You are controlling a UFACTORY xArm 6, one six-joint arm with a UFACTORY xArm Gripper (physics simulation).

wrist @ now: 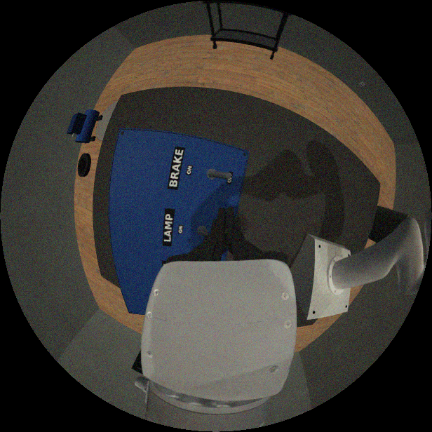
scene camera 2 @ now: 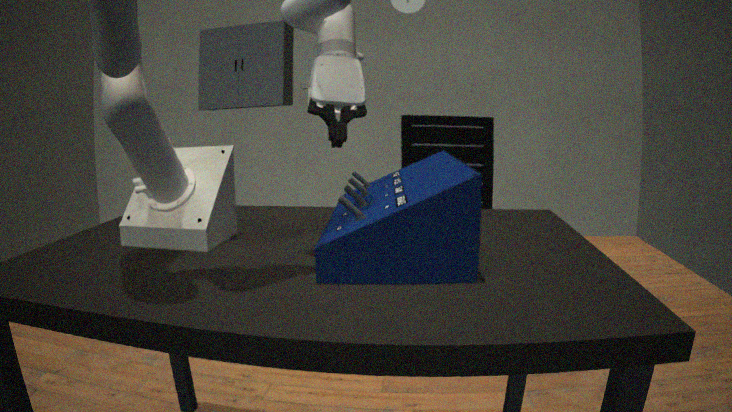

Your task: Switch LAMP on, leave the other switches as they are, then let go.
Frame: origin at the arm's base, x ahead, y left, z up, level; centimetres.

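Seen in the pictures: gripper, between the fingertips: [scene camera 2: 337,144]; arm's base, origin of its link: [scene camera 2: 171,189].
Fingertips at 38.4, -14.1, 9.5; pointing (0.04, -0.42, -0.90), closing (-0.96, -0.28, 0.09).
Note:
Pixels of each thing's top centre, then the offset from my fingertips to it, as dx, dy, dz. Level surfaces: height alone.
- LAMP lever, centre of its top: [scene camera 2: 354,185] +2.5, +6.8, -8.0
- BRAKE lever, centre of its top: [scene camera 2: 350,195] +2.3, -5.3, -8.0
- dark table, height of its surface: dz -20.9
The blue switch box [scene camera 2: 409,240] [wrist: 135,200] has a sloped face with a row of levers. The LAMP label [wrist: 168,227] sits below the BRAKE label [wrist: 176,168] in the wrist view. The LAMP lever [scene camera 2: 353,193] [wrist: 202,230] is partly hidden behind my gripper in the wrist view; in the scene view it leans to the same side as the others, away from the labels. The BRAKE lever [scene camera 2: 352,207] [wrist: 220,174] leans over its OFF mark. My gripper [scene camera 2: 337,144] [wrist: 227,216] is shut and empty, above the levers and apart from them.
The box stands on the dark table [scene camera 2: 409,317] [wrist: 270,120]. The white robot base [scene camera 2: 220,204] [wrist: 322,280] stands at the left in the scene view. A grey wall cabinet [scene camera 2: 245,66] and a black drawer unit [scene camera 2: 447,135] are behind the table.

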